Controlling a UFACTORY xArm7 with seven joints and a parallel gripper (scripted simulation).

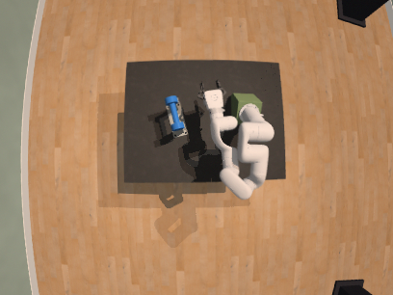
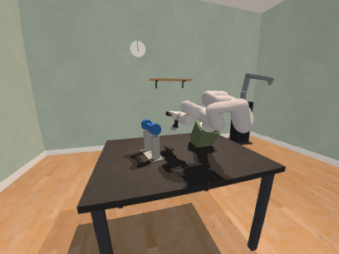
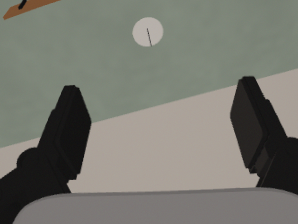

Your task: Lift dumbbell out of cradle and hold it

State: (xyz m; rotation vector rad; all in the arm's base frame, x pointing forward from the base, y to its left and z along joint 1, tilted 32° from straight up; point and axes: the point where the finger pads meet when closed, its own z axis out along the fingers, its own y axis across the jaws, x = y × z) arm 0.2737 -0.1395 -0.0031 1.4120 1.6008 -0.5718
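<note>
The blue dumbbell is 19 cm to the left of my hand, 18 cm ahead of it and 6 cm below it. The rest, counted from my hand: grey cradle: 19 cm to the left, 18 cm below, 18 cm ahead.
</note>
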